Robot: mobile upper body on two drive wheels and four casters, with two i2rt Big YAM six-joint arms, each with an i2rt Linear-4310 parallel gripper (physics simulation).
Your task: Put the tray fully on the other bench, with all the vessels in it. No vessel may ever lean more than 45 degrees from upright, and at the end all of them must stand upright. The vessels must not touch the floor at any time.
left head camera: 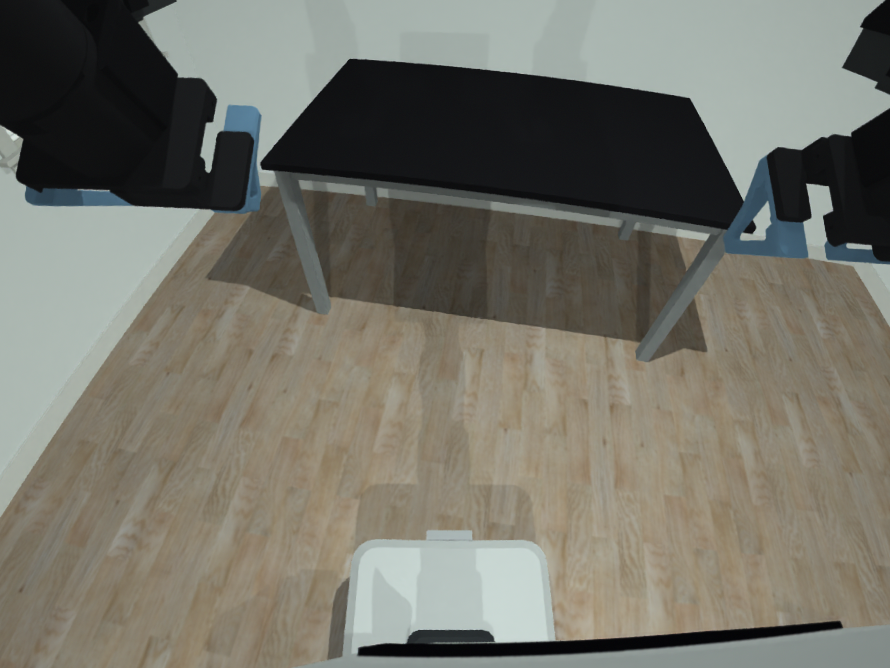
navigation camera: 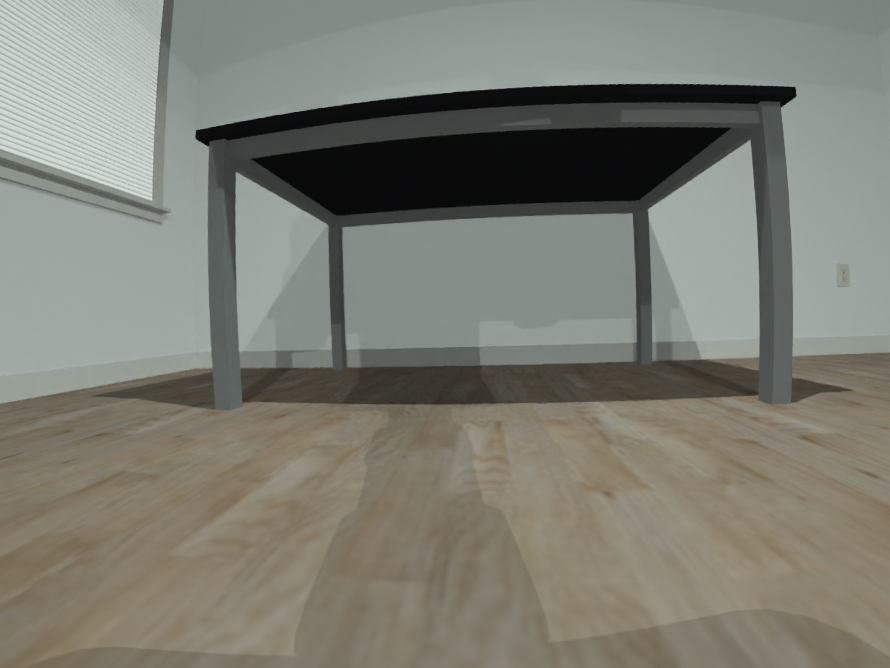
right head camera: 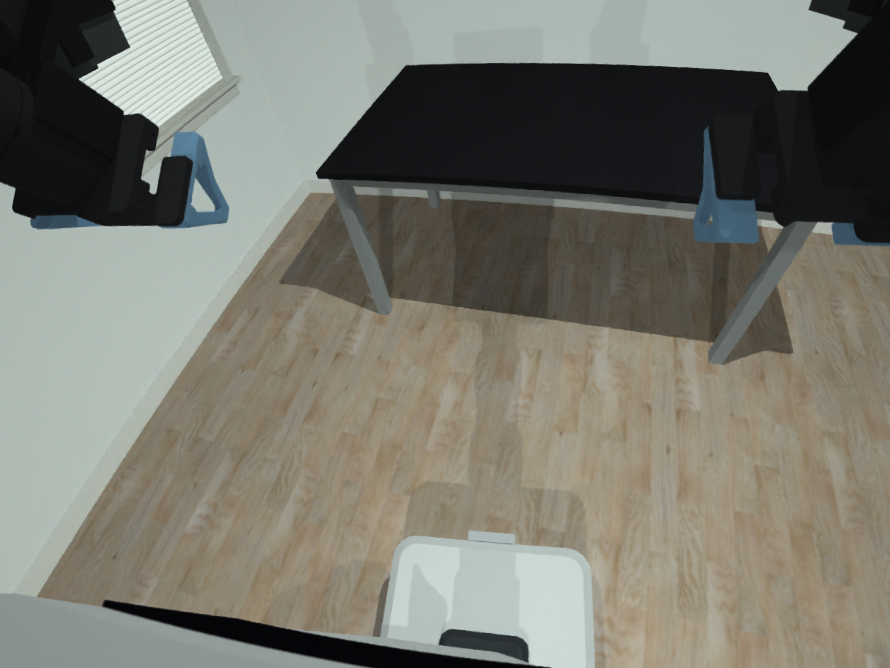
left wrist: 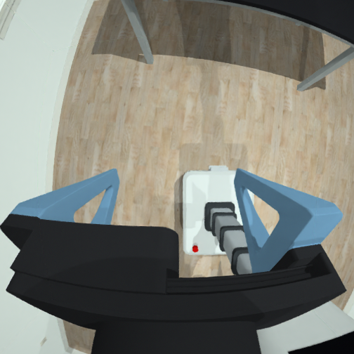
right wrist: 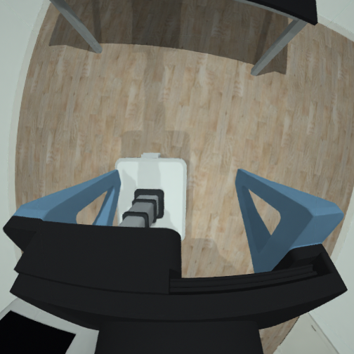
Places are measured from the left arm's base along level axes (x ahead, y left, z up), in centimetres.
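Pixels of known places: left gripper, fingertip midpoint: (left head camera: 196, 199) (right head camera: 178, 215); right gripper, fingertip midpoint: (left head camera: 777, 248) (right head camera: 766, 233).
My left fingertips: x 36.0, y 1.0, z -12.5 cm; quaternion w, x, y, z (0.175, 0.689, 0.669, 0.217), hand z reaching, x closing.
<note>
Behind a point stands the place of what it marks.
A bench with a black top (left head camera: 503, 136) {x 148.1, y -39.6, z -64.8 cm} (right head camera: 560, 129) {x 148.5, y -41.8, z -64.8 cm} (left wrist: 300, 10) (right wrist: 300, 7) (navigation camera: 503, 97) {x 115.9, y -42.0, z -67.1 cm} and grey legs stands ahead, near the far wall. It is set slightly askew in the head views. The tray and the vessels do not show in any view. My left gripper (left wrist: 176, 174) is wide open, with no object between its fingers. My right gripper (right wrist: 177, 175) is also wide open, with no object between its fingers. In the head views, both grippers are raised at the sides of the picture, one on each side of the bench.
My white base (left head camera: 514, 589) {x 19.6, y -38.9, z -115.0 cm} (right head camera: 553, 596) {x 20.0, y -38.8, z -115.0 cm} (left wrist: 200, 200) (right wrist: 175, 200) stands on the wood floor (left head camera: 287, 431) {x 73.8, y 36.9, z -141.0 cm} (right head camera: 287, 431) {x 69.9, y 61.3, z -140.9 cm} (navigation camera: 647, 539) {x 65.6, y -43.9, z -141.0 cm}, a stretch back from the bench. A wall with a blinded window (right head camera: 161, 64) {x 177.9, y 115.1, z -37.2 cm} (navigation camera: 71, 93) {x 165.3, y 116.9, z -23.0 cm} is at the left.
</note>
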